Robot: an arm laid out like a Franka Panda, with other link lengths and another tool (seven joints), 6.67 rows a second.
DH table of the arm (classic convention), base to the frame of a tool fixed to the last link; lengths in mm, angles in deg. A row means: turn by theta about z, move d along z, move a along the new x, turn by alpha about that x. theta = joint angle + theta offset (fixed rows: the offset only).
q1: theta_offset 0; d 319.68; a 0; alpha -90
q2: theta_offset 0; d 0; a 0; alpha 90
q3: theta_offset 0; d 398.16; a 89.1; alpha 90
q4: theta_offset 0; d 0; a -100.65; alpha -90
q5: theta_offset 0; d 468.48; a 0; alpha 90
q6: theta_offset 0; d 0; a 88.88; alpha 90
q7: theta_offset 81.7; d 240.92; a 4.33; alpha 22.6
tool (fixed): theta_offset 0; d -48.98; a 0; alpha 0
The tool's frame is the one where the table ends.
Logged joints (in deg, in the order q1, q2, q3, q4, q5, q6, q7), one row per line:
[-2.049, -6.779, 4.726, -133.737, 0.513, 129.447, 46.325]
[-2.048, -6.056, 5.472, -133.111, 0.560, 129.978, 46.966]
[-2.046, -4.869, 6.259, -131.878, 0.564, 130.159, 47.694]
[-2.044, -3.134, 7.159, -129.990, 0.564, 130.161, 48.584]
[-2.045, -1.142, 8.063, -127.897, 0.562, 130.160, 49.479]
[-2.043, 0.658, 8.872, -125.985, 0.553, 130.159, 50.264]
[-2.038, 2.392, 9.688, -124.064, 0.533, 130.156, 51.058]
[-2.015, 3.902, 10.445, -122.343, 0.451, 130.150, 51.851]
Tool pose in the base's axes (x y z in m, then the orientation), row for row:
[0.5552, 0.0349, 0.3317, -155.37, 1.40, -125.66]
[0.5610, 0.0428, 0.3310, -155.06, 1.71, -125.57]
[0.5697, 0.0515, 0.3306, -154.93, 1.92, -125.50]
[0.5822, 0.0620, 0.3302, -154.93, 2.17, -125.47]
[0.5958, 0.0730, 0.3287, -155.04, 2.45, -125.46]
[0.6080, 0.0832, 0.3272, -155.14, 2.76, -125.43]
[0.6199, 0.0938, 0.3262, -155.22, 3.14, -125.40]
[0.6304, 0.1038, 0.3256, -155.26, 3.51, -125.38]
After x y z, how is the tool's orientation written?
As angles about the fixed x, y, z axes (roll, pitch, yaw), in degrees.
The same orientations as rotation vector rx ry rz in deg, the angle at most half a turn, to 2 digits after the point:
[-74.81, 146.72, -31.07]
[-74.63, 146.31, -31.18]
[-74.54, 146.07, -31.16]
[-74.42, 145.91, -30.95]
[-74.30, 145.83, -30.59]
[-74.18, 145.70, -30.22]
[-74.01, 145.53, -29.82]
[-73.82, 145.35, -29.47]

